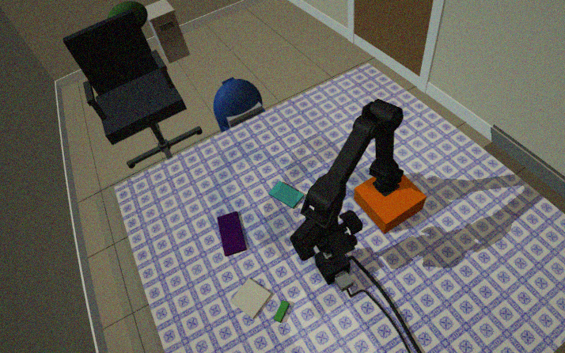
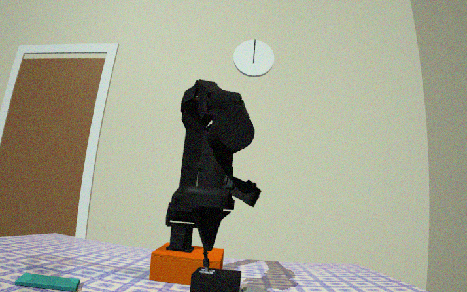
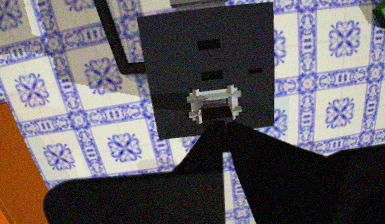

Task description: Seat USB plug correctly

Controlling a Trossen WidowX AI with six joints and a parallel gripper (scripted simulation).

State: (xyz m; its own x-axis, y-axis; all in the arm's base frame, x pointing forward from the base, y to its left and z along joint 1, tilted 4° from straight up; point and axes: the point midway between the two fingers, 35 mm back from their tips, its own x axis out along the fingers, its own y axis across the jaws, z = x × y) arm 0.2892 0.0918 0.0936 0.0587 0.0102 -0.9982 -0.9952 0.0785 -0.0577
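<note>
My gripper tip is 40 mm above the USB socket. From my gripper tip the other things lie so: USB plug (20 mm below); green block (200 mm ahead, 110 mm below, 50 mm to the left); beige block (260 mm ahead, 110 mm below, 40 mm to the right).
</note>
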